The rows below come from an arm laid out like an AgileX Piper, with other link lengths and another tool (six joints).
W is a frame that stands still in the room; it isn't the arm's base.
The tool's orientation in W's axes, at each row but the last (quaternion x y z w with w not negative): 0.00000 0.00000 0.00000 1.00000; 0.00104 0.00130 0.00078 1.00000; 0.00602 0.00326 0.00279 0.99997; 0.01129 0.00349 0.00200 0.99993; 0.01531 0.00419 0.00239 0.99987
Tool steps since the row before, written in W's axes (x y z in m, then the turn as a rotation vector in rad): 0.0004 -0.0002 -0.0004 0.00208 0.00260 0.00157; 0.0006 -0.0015 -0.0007 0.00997 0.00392 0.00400; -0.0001 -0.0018 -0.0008 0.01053 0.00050 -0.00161; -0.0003 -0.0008 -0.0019 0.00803 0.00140 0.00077; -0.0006 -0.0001 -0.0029 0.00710 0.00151 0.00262
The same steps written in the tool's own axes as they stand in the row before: 0.0004 -0.0002 -0.0004 0.00208 0.00260 0.00157; 0.0006 -0.0015 -0.0007 0.00997 0.00391 0.00402; -0.0001 -0.0018 -0.0008 0.01054 0.00042 -0.00155; -0.0003 -0.0008 -0.0019 0.00803 0.00139 0.00079; -0.0006 -0.0002 -0.0029 0.00709 0.00156 0.00263
